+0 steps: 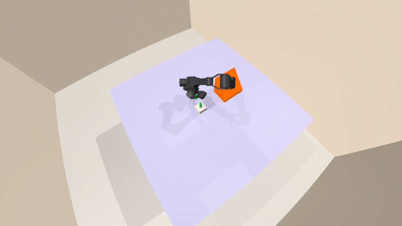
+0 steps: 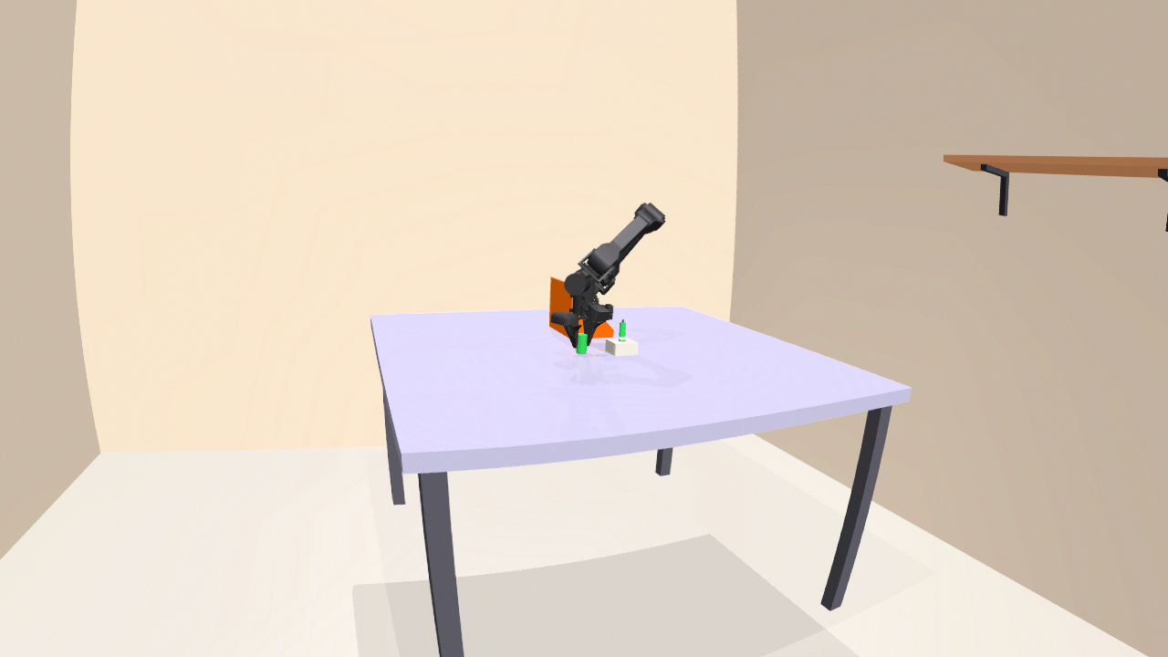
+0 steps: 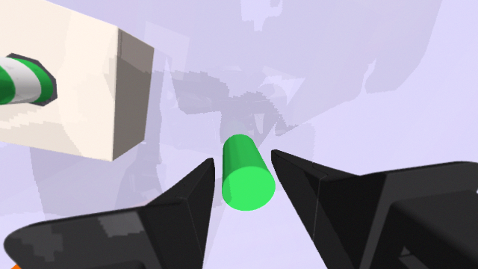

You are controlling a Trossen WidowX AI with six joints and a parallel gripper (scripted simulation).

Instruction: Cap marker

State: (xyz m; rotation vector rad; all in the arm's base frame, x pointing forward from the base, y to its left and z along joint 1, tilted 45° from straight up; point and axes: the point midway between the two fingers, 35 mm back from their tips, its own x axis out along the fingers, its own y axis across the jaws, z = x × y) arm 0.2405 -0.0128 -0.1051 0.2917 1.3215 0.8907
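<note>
My gripper tip is 11 cm to the right of the green marker, 5 cm below it and 2 cm short of it. From my gripper tip the other things lie so: white holder block 11 cm to the left, 2 cm ahead; then green cap 1 cm above.
</note>
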